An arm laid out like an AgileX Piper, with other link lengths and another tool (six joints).
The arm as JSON. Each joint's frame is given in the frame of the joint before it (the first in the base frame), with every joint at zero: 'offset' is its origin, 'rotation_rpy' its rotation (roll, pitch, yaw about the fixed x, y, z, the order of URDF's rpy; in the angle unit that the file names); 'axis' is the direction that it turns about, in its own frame. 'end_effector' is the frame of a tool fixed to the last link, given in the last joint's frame.
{
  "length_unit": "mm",
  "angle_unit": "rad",
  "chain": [
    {
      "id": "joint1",
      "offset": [
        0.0,
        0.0,
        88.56
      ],
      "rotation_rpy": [
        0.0,
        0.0,
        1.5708
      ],
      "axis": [
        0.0,
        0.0,
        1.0
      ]
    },
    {
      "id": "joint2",
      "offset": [
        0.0,
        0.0,
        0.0
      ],
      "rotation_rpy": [
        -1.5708,
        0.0,
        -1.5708
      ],
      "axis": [
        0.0,
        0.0,
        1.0
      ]
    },
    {
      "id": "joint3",
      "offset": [
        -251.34,
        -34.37,
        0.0
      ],
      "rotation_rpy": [
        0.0,
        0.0,
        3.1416
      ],
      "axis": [
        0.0,
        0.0,
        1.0
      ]
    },
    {
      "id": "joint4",
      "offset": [
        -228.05,
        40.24,
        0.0
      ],
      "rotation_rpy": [
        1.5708,
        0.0,
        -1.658
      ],
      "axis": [
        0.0,
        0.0,
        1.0
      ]
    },
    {
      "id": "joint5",
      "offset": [
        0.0,
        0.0,
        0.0
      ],
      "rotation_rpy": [
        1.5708,
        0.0,
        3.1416
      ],
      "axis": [
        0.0,
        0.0,
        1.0
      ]
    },
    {
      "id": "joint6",
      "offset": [
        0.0,
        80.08,
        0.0
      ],
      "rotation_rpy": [
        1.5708,
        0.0,
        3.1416
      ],
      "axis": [
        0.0,
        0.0,
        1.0
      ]
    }
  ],
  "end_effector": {
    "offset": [
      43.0,
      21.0,
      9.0
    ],
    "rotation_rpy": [
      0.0,
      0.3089,
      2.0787
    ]
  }
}
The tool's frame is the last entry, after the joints.
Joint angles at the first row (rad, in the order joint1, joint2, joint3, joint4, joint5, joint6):
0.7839, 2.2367, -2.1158, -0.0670, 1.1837, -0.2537
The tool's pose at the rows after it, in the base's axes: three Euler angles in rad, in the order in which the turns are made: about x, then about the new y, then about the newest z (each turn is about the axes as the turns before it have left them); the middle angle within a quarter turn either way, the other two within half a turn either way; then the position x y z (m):
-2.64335 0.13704 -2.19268 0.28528 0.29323 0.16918
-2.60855 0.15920 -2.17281 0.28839 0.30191 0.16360
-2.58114 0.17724 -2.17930 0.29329 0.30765 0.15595
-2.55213 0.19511 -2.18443 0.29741 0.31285 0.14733
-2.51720 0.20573 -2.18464 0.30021 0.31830 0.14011
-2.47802 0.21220 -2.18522 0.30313 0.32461 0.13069
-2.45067 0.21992 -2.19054 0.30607 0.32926 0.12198
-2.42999 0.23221 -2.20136 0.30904 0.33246 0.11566
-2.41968 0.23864 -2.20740 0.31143 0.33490 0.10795
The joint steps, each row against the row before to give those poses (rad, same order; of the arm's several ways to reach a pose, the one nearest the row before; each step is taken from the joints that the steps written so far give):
0.0054, 0.0319, -0.0241, 0.0008, -0.0366, 0.0246
0.0040, 0.0288, -0.0293, 0.0054, -0.0312, 0.0367
0.0000, 0.0258, -0.0148, 0.0021, -0.0425, 0.0070
0.0000, 0.0200, 0.0000, 0.0027, -0.0521, 0.0093
0.0000, 0.0171, 0.0000, 0.0143, -0.0479, 0.0080
0.0000, 0.0226, -0.0001, 0.0217, -0.0542, 0.0034
0.0000, 0.0207, 0.0000, 0.0118, -0.0457, 0.0000
0.0000, 0.0148, 0.0000, 0.0012, -0.0394, 0.0000
0.0000, 0.0178, 0.0000, 0.0000, -0.0301, 0.0000

